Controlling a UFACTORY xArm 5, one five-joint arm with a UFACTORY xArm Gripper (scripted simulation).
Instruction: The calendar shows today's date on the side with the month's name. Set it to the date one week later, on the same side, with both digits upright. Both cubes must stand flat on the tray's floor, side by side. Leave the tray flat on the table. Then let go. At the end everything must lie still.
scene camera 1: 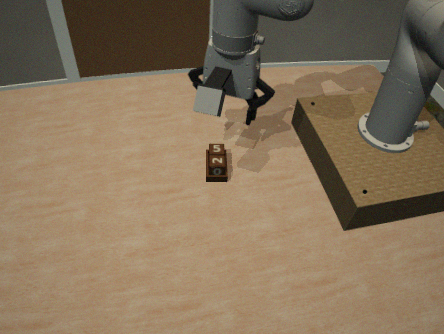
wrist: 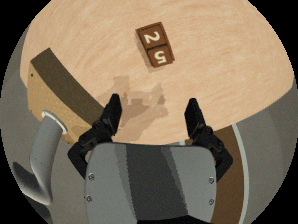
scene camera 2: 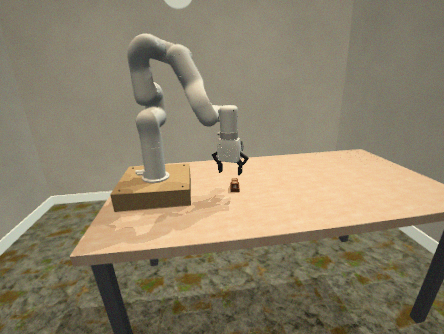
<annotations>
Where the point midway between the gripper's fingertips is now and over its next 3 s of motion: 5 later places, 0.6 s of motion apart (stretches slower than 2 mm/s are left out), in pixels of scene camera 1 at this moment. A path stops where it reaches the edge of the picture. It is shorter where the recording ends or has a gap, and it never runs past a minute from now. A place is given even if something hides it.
My gripper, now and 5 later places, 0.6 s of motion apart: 227, 115; 218, 126; 218, 128; 218, 134; 217, 142; 217, 145
</annotations>
